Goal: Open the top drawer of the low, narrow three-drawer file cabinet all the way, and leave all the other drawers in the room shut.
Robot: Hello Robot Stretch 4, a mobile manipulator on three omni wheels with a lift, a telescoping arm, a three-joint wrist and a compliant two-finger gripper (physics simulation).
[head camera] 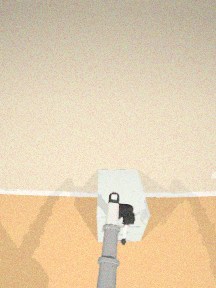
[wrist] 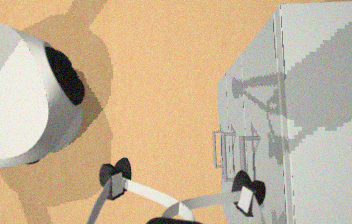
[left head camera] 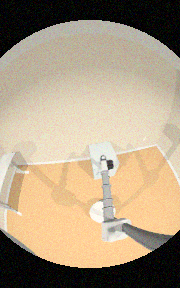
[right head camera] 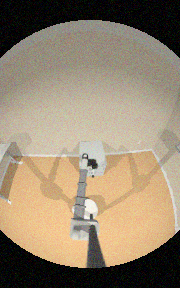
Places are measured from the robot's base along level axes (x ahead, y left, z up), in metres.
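Where they show: gripper, fingertip midpoint: (head camera: 123,232) (wrist: 181,177); robot's base, link origin: (left head camera: 101,210) (right head camera: 85,208).
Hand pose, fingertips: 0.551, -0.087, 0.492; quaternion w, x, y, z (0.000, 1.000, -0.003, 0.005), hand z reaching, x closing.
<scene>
Things, the pixels of their top centre, and the offset from my fingertips, as dx, dy, dz. "spot": a spot on its surface instead.
- low grey-white file cabinet, top centre: (head camera: 120,189) (right head camera: 91,151) (left head camera: 102,152) +0.385, +0.035, +0.001
- top drawer's handle, surface spot: (wrist: 242,150) spot: +0.090, +0.029, -0.090
The low grey-white file cabinet (head camera: 120,181) (left head camera: 102,150) (right head camera: 93,149) (wrist: 320,180) stands against the wall. In the wrist view its top is at the right, and its front shows three bar handles side by side; the drawers look shut. The top drawer's handle (wrist: 242,150) is the one nearest the cabinet's top edge. My gripper (wrist: 181,177) is open, with its fingertips wide apart and nothing between them. Its right fingertip overlaps the lower end of the top handle in the wrist view; whether they touch I cannot tell. In the head views the arm and wrist hide part of the cabinet's front.
My round white base (left head camera: 101,212) (right head camera: 90,207) (wrist: 25,100) stands on the floor in front of the cabinet. White furniture with thin legs (left head camera: 9,162) (right head camera: 5,151) stands at the left. The wall (head camera: 107,100) rises behind the cabinet. Arm shadows fall on the floor and cabinet.
</scene>
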